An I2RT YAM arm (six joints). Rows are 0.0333 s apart.
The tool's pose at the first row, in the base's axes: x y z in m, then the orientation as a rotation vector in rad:
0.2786, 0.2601, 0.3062, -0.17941, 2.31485, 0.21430
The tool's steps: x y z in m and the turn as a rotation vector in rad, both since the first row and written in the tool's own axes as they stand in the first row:
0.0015, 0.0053, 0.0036, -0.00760, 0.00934, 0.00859
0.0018, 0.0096, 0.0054, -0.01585, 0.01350, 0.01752
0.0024, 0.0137, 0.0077, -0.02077, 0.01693, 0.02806
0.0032, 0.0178, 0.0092, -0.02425, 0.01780, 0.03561
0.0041, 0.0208, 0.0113, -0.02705, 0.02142, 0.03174
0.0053, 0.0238, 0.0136, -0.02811, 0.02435, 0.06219
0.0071, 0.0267, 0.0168, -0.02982, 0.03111, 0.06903
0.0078, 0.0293, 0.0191, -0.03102, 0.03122, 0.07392
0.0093, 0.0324, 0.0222, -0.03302, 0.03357, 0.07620
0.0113, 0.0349, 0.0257, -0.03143, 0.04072, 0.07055
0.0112, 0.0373, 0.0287, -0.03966, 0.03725, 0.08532
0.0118, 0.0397, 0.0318, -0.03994, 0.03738, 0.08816
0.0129, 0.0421, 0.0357, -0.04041, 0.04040, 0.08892
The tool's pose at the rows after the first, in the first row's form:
0.2791, 0.2659, 0.3032, -0.17466, 2.32474, 0.22707
0.2793, 0.2705, 0.3022, -0.16908, 2.32941, 0.24101
0.2797, 0.2749, 0.3006, -0.15982, 2.33376, 0.25195
0.2794, 0.2792, 0.2994, -0.15293, 2.33527, 0.25979
0.2797, 0.2825, 0.2976, -0.15935, 2.33818, 0.26097
0.2800, 0.2858, 0.2955, -0.12486, 2.34449, 0.27752
0.2804, 0.2892, 0.2923, -0.11864, 2.35181, 0.28277
0.2811, 0.2922, 0.2905, -0.11355, 2.35232, 0.28665
0.2816, 0.2958, 0.2876, -0.11221, 2.35473, 0.29007
0.2823, 0.2988, 0.2840, -0.11895, 2.36141, 0.28513
0.2840, 0.3018, 0.2823, -0.10538, 2.35873, 0.30237
0.2853, 0.3048, 0.2800, -0.10222, 2.35911, 0.30414
0.2868, 0.3079, 0.2768, -0.10195, 2.36215, 0.30499

